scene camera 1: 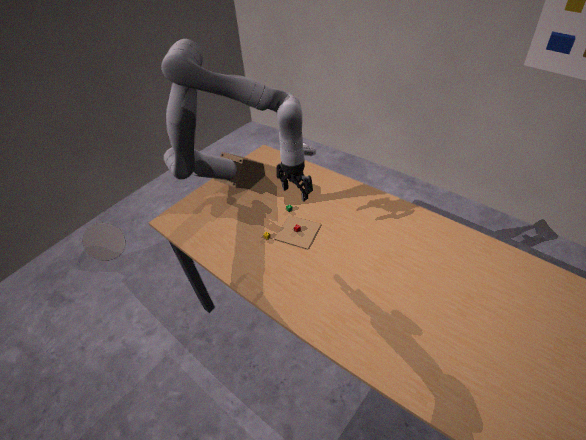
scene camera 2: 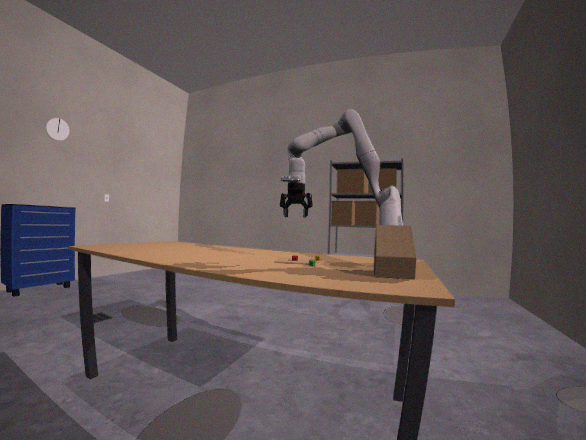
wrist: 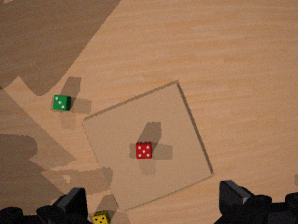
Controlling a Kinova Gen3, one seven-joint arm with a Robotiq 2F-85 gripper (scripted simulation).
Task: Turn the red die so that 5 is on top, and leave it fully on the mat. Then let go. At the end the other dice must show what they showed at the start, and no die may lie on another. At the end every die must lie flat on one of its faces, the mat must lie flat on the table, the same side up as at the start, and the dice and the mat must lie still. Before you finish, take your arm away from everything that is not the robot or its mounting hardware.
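Tan mat (wrist: 161, 117). My gripper (scene camera 1: 295, 194) and (wrist: 153, 200).
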